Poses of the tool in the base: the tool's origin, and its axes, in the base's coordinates. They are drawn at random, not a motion.
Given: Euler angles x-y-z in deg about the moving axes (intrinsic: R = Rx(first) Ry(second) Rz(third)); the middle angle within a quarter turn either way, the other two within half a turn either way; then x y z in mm.
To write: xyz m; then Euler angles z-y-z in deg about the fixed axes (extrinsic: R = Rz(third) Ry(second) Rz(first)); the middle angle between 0 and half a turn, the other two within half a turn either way. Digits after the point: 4 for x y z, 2 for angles.
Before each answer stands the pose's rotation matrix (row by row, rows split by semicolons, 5 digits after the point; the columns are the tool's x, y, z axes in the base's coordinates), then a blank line. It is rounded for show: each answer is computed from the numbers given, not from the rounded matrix.
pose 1, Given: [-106.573, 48.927, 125.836, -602.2, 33.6, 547.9]
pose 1, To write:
-0.38466 -0.53264 0.75387; 0.19179 0.75277 0.62973; -0.90291 0.38682 -0.18741

[-0.6022, 0.0336, 0.5479, 23.19, 100.80, 39.87]
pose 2, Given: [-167.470, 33.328, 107.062, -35.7, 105.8, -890.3]
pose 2, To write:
-0.24515 -0.79877 0.54943; -0.89824 0.40037 0.18127; -0.36477 -0.44908 -0.81564

[-0.0357, 0.1058, -0.8903, -50.91, 144.65, 18.26]
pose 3, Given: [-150.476, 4.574, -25.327, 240.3, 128.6, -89.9]
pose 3, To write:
0.90100 0.42642 0.07975; 0.33671 -0.80332 0.49122; 0.27353 -0.41574 -0.86738

[0.2403, 0.1286, -0.0899, -123.34, 150.16, 80.78]
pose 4, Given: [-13.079, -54.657, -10.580, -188.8, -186.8, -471.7]
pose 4, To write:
0.56864 0.10621 -0.81570; 0.00261 0.99139 0.13090; 0.82259 -0.07656 0.56346

[-0.1888, -0.1868, -0.4717, -174.68, 55.70, 170.88]
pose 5, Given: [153.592, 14.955, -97.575, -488.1, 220.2, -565.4]
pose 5, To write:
-0.12736 0.95770 0.25806; 0.87270 0.23184 -0.42970; -0.47135 0.17048 -0.86531

[-0.4881, 0.2202, -0.5654, 19.88, 149.92, -59.01]
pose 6, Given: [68.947, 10.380, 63.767, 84.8, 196.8, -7.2]
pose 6, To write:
0.43479 -0.88232 0.18018; 0.39656 0.00796 -0.91798; 0.80852 0.47058 0.35335

[0.0848, 0.1968, -0.0072, 149.80, 69.31, -78.90]
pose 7, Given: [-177.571, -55.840, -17.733, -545.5, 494.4, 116.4]
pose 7, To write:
0.53483 0.17102 -0.82747; 0.33771 -0.94095 0.02380; -0.77454 -0.29217 -0.56100

[-0.5455, 0.4944, 0.1164, -20.67, 124.13, 178.35]
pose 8, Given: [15.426, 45.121, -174.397, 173.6, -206.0, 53.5]
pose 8, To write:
-0.70224 0.06889 0.70860; -0.28170 -0.94097 -0.18769; 0.65384 -0.33141 0.68019

[0.1736, -0.2060, 0.0535, -153.12, 47.14, -14.84]
